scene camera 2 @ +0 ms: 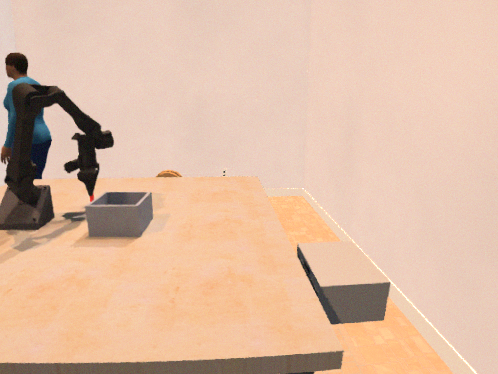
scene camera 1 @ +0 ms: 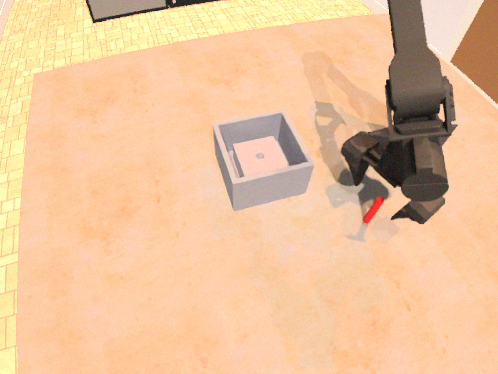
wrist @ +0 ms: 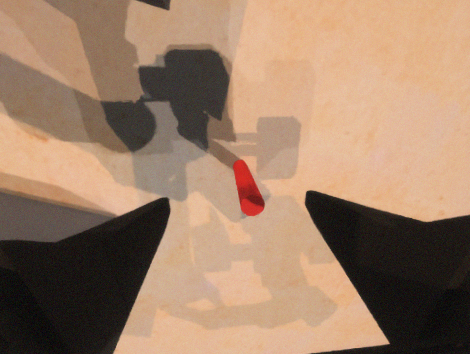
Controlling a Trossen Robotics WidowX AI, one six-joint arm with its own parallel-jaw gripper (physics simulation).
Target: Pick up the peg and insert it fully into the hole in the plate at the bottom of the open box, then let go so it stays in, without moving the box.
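Where they show: gripper, fingertip midpoint: (scene camera 2: 91,192) (scene camera 1: 374,201) (wrist: 238,200); arm's base, link origin: (scene camera 2: 30,196).
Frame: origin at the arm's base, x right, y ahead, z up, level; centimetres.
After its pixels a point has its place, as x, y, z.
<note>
The red peg (scene camera 1: 373,210) @[-12.7, 16.6, -4.0] (scene camera 2: 91,199) @[-11.7, 16.1, -4.9] (wrist: 248,189) @[-12.0, 15.5, -1.8] stands upright on the table, to the right of the box in scene camera 1. My gripper (scene camera 1: 375,201) @[-11.7, 16.6, -2.3] (scene camera 2: 92,195) @[-11.7, 16.6, -2.3] (wrist: 238,200) @[-11.7, 16.6, -2.3] is open and empty, pointing down over the peg. In the wrist view the peg's top shows between the two fingertips, with a gap on each side. The open grey box (scene camera 1: 270,188) @[-2.0, 33.8, -3.7] (scene camera 2: 112,222) @[14.0, 32.6, -4.4] (wrist: 40,220) @[4.6, 25.1, -6.5] sits apart from the peg. The pale pink plate (scene camera 1: 247,162) @[5.1, 36.1, -3.3] lies inside it, and its round hole (scene camera 1: 260,156) @[6.8, 32.6, -4.6] is empty. The box walls hide the plate in scene camera 2.
The box's walls rise above the plate, and a box corner shows at the left of the wrist view. Arm shadows fall on the table (scene camera 1: 125,280) @[-9.4, 64.4, -9.1] (scene camera 2: 200,300) @[47.8, 61.2, -9.1] around the peg. A grey block (scene camera 2: 355,285) stands beyond the table's right edge. A person (scene camera 2: 30,115) stands behind the arm.
</note>
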